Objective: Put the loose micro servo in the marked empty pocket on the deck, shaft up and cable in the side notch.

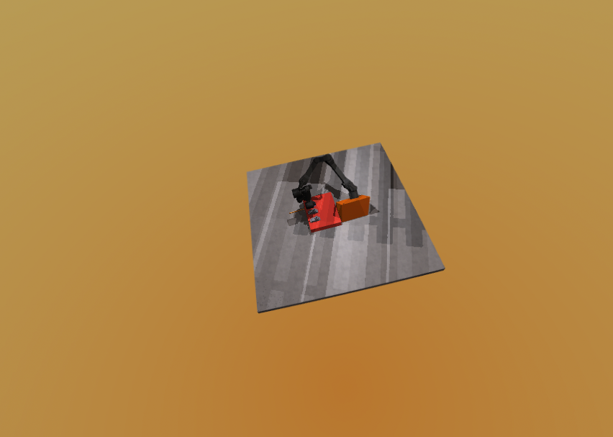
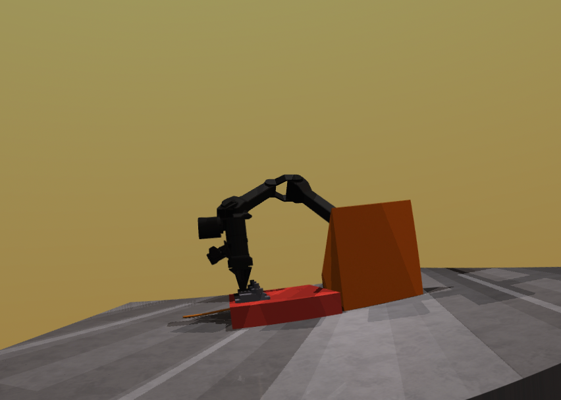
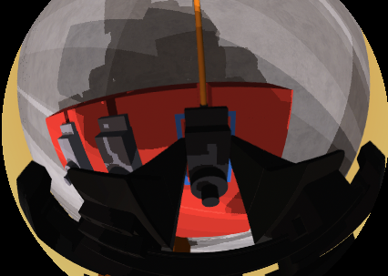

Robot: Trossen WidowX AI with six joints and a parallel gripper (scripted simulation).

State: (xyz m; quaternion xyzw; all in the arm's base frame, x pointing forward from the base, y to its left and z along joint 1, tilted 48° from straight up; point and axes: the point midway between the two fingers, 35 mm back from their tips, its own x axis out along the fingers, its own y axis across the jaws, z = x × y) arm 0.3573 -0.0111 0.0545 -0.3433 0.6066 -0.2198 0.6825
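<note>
Right now the deck is 13 cm behind my gripper tip, 6 cm to the left of it and 3 cm below it.
</note>
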